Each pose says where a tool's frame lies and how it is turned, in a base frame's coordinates. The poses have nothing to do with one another.
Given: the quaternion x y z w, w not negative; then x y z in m.
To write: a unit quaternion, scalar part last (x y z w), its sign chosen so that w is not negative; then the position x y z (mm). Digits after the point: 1 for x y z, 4 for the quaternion.
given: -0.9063 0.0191 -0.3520 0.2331 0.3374 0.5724 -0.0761
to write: -0.9063 0.0191 -0.3520 0.2331 337.4 572.4 -76.1
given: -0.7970 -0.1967 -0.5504 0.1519 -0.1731 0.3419 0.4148
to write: -0.7970 -0.1967 -0.5504 0.1519 -173.1 341.9 414.8
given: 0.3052 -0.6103 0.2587 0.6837 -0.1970 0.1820 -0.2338
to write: 0.3052 -0.6103 0.2587 0.6837 -197.0 182.0 -233.8
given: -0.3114 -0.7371 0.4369 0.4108 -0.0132 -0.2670 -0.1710
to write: -0.3114 -0.7371 0.4369 0.4108 -13.2 -267.0 -171.0
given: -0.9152 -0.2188 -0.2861 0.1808 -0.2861 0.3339 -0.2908
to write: -0.9152 -0.2188 -0.2861 0.1808 -286.1 333.9 -290.8
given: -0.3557 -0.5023 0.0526 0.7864 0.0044 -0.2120 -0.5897
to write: -0.3557 -0.5023 0.0526 0.7864 4.4 -212.0 -589.7
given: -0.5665 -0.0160 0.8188 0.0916 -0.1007 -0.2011 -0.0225
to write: -0.5665 -0.0160 0.8188 0.0916 -100.7 -201.1 -22.5
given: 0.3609 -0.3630 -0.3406 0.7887 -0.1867 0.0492 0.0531
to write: 0.3609 -0.3630 -0.3406 0.7887 -186.7 49.2 53.1
